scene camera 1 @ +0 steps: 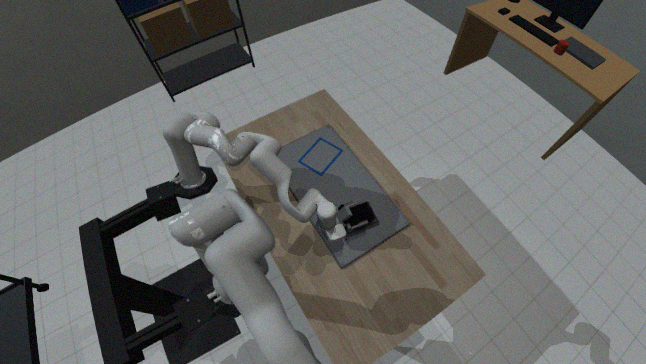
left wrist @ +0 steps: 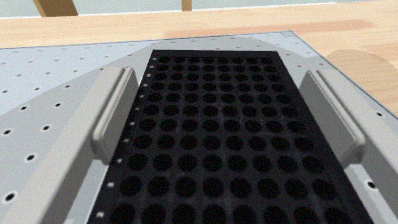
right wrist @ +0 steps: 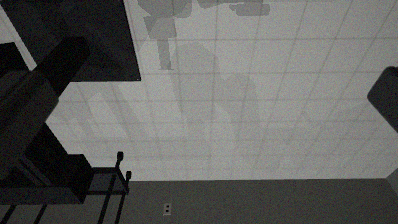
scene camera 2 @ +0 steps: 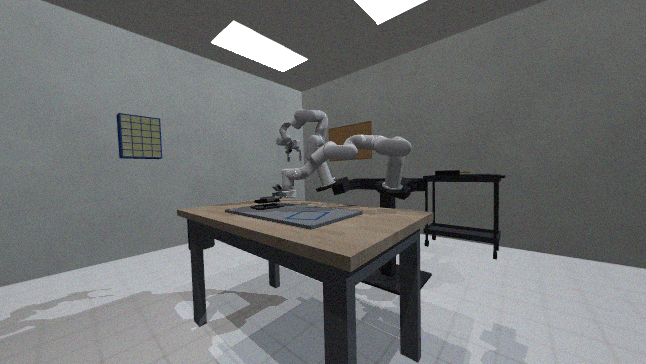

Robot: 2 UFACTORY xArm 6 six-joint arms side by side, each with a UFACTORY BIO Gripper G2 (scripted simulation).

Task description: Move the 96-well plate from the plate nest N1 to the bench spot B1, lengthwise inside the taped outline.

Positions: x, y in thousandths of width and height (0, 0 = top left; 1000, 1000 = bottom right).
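Observation:
I can see a black 96-well plate (left wrist: 574, 502), while in the right wrist view the black 96-well plate is out of frame.

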